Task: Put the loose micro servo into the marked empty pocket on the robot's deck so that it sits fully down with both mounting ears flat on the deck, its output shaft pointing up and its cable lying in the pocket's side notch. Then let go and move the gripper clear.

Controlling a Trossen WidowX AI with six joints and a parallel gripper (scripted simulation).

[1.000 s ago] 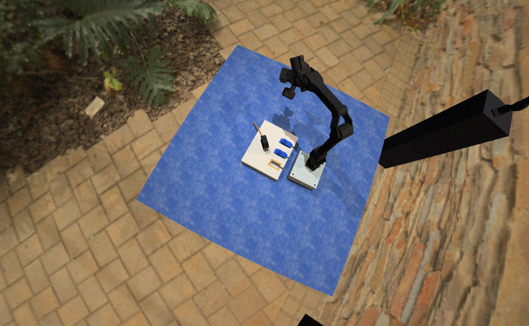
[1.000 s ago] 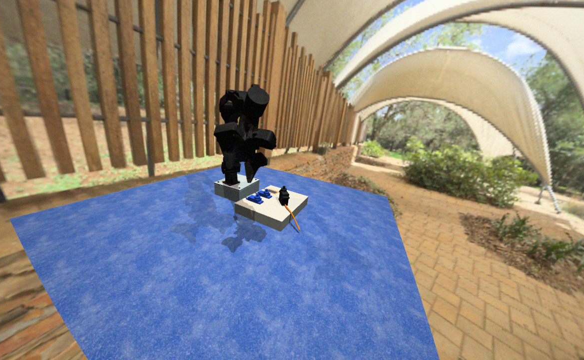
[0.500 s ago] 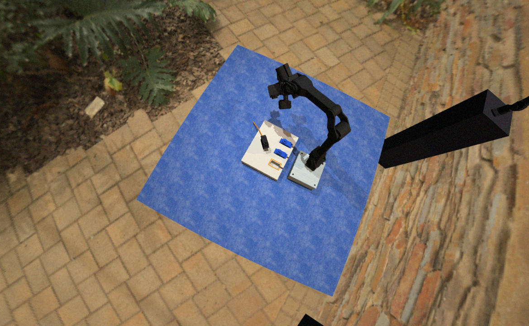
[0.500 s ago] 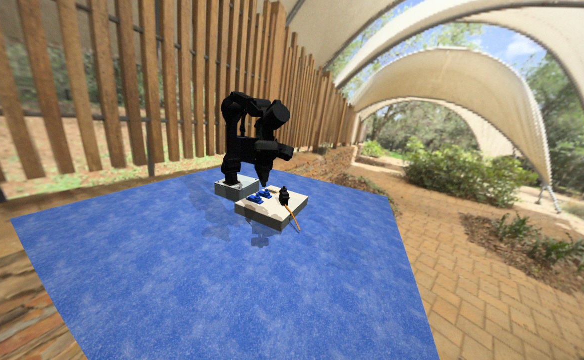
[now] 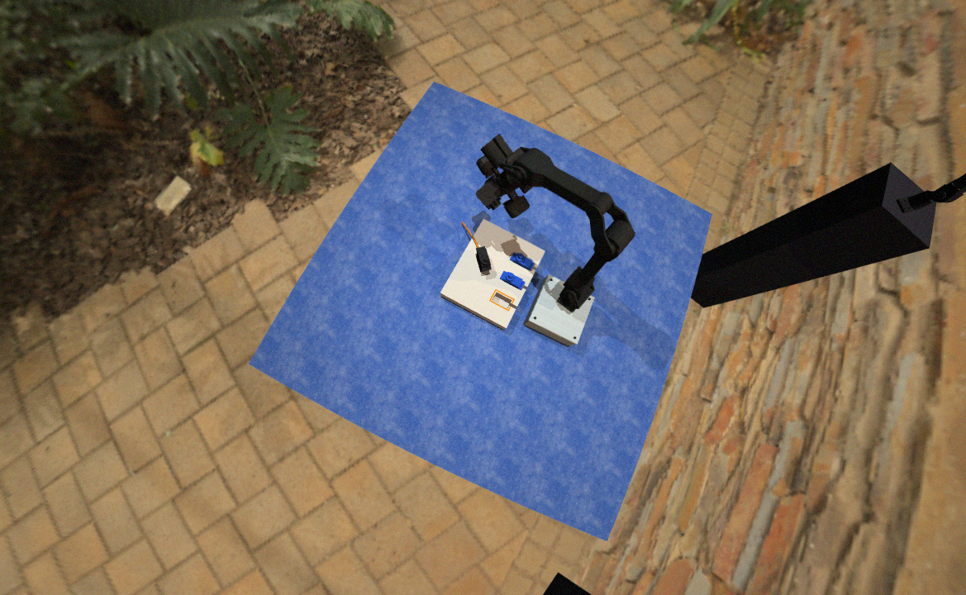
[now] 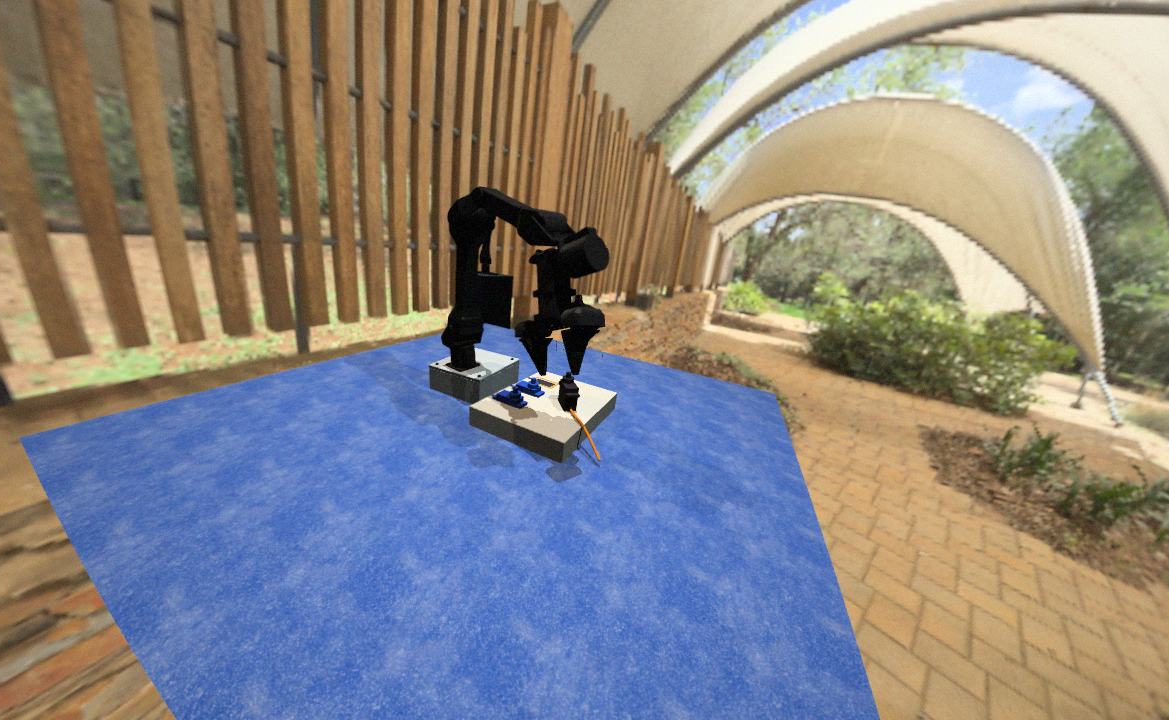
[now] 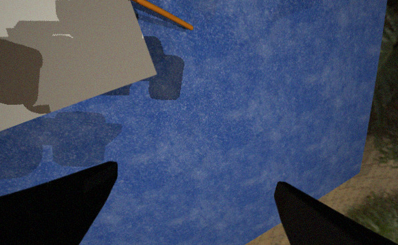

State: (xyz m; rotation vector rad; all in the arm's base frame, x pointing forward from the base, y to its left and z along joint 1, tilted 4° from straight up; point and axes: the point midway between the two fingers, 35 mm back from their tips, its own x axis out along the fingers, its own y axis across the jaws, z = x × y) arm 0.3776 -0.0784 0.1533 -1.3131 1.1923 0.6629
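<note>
My gripper tip is now 17 cm to the right of the pale deck, 17 cm above it and 9 cm past it.
</note>
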